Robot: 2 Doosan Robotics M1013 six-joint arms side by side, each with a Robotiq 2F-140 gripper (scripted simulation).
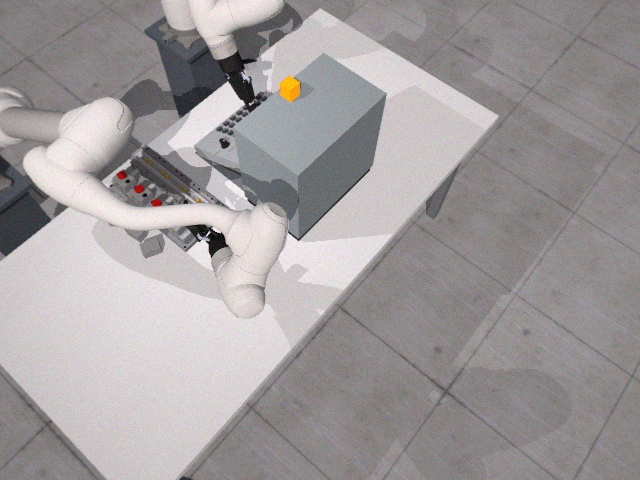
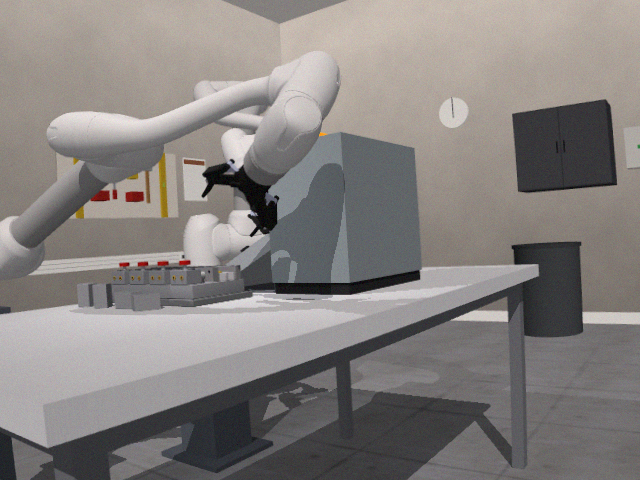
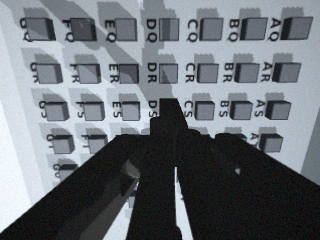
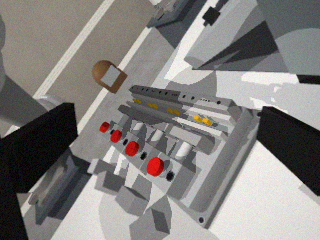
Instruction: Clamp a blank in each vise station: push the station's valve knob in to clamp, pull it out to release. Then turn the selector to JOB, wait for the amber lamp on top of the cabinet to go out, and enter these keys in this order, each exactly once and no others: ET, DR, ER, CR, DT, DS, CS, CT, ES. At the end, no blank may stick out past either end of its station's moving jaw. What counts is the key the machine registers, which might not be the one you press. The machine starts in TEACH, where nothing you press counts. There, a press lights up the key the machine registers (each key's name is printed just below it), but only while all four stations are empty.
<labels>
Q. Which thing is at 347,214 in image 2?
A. A grey cabinet.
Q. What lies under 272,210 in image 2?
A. The right gripper.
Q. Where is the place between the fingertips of the right gripper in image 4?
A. At 168,121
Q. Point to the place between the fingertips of the left gripper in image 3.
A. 168,112
</labels>
